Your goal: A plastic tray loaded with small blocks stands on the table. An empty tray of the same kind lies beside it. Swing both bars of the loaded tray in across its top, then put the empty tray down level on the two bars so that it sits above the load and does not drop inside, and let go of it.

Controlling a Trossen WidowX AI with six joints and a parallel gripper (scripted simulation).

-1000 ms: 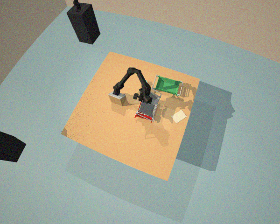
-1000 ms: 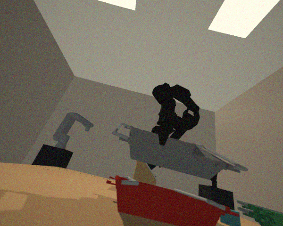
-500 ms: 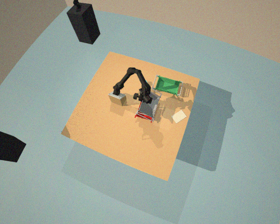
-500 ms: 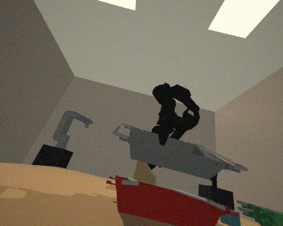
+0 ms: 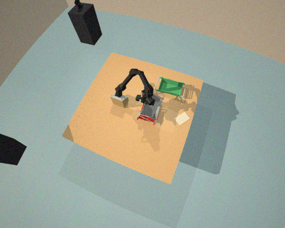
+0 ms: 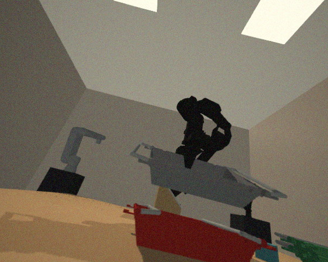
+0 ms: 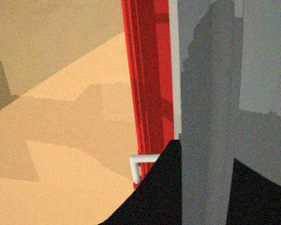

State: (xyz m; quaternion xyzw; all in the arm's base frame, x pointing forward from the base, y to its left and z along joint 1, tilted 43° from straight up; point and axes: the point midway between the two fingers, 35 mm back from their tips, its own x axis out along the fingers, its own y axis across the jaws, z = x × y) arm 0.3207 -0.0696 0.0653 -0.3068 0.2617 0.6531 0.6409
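Now: gripper tip 8 cm short of the grey tray and 1 cm to the right of it. From my gripper tip the other things lie so: teal block (31 cm to the left, 16 cm below, 10 cm behind); then flat piece (42 cm ahead, 18 cm below, 6 cm to the left).
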